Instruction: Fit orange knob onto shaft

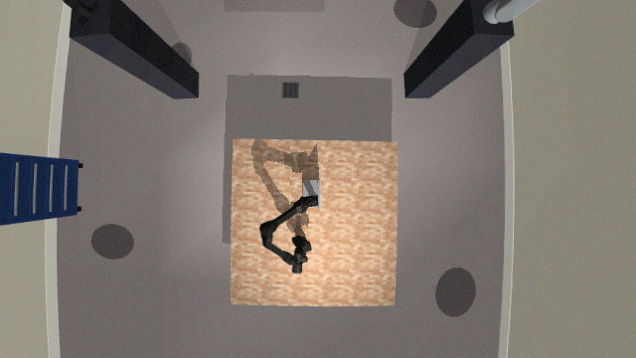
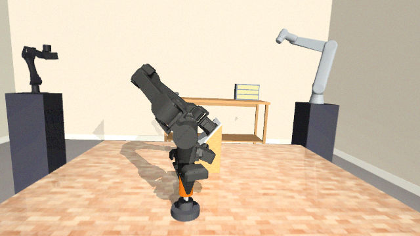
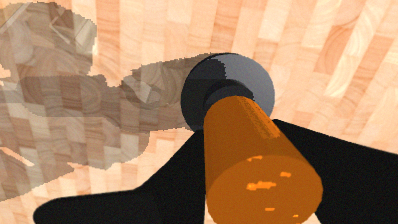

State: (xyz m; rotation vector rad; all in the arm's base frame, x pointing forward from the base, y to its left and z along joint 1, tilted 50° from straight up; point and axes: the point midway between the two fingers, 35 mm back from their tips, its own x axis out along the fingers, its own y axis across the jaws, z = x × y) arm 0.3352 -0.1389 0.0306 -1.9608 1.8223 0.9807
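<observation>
Now: the round pedestal 4 cm below my gripper tip. The rest, counted from my gripper tip: orange knob (3 cm above).
</observation>
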